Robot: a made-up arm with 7 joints. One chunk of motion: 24 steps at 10 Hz.
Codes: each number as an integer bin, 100 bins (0 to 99) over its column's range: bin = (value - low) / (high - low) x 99, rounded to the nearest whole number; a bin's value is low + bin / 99 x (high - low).
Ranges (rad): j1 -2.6..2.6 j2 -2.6..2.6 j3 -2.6..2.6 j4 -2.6..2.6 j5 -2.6..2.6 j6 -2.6..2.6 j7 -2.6..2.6
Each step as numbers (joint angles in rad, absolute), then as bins.
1 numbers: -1.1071 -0.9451 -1.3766 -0.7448 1.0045 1.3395 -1.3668
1 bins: 28 32 23 35 69 75 23
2 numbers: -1.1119 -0.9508 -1.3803 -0.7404 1.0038 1.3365 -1.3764
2 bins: 28 31 23 35 69 75 23
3 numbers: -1.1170 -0.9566 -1.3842 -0.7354 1.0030 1.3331 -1.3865
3 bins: 28 31 23 35 69 75 23
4 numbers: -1.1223 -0.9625 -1.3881 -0.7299 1.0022 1.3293 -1.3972
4 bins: 28 31 23 36 69 75 23
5 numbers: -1.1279 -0.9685 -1.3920 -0.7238 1.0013 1.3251 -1.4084
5 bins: 28 31 23 36 69 75 23
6 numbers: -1.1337 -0.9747 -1.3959 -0.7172 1.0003 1.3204 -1.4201
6 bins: 28 31 23 36 69 75 22
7 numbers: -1.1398 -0.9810 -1.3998 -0.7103 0.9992 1.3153 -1.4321
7 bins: 28 31 23 36 69 75 22
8 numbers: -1.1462 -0.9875 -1.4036 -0.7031 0.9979 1.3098 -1.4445
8 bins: 28 31 23 36 68 74 22
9 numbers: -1.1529 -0.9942 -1.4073 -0.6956 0.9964 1.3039 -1.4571
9 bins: 28 31 23 36 68 74 22
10 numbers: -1.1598 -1.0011 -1.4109 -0.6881 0.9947 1.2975 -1.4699
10 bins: 27 30 23 36 68 74 22
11 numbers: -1.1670 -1.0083 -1.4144 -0.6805 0.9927 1.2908 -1.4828
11 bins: 27 30 23 37 68 74 21
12 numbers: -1.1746 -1.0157 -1.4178 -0.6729 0.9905 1.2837 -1.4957
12 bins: 27 30 23 37 68 74 21
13 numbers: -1.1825 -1.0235 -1.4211 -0.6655 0.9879 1.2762 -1.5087
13 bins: 27 30 22 37 68 74 21
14 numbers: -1.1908 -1.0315 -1.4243 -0.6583 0.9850 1.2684 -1.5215
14 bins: 27 30 22 37 68 74 21
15 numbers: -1.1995 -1.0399 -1.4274 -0.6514 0.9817 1.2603 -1.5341
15 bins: 27 30 22 37 68 73 20
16 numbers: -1.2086 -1.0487 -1.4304 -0.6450 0.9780 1.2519 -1.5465
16 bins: 26 30 22 37 68 73 20
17 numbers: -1.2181 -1.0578 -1.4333 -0.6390 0.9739 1.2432 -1.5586
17 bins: 26 29 22 37 68 73 20
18 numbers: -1.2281 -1.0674 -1.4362 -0.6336 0.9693 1.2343 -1.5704
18 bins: 26 29 22 37 68 73 20
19 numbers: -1.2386 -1.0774 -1.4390 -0.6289 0.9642 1.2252 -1.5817
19 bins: 26 29 22 38 68 73 19
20 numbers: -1.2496 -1.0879 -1.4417 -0.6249 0.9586 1.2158 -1.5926
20 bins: 26 29 22 38 68 73 19
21 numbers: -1.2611 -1.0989 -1.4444 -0.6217 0.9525 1.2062 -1.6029
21 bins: 25 29 22 38 68 72 19
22 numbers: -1.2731 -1.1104 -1.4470 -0.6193 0.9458 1.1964 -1.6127
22 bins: 25 28 22 38 68 72 19
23 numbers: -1.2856 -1.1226 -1.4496 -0.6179 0.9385 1.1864 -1.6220
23 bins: 25 28 22 38 67 72 19
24 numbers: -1.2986 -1.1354 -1.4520 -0.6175 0.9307 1.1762 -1.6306
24 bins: 25 28 22 38 67 72 18
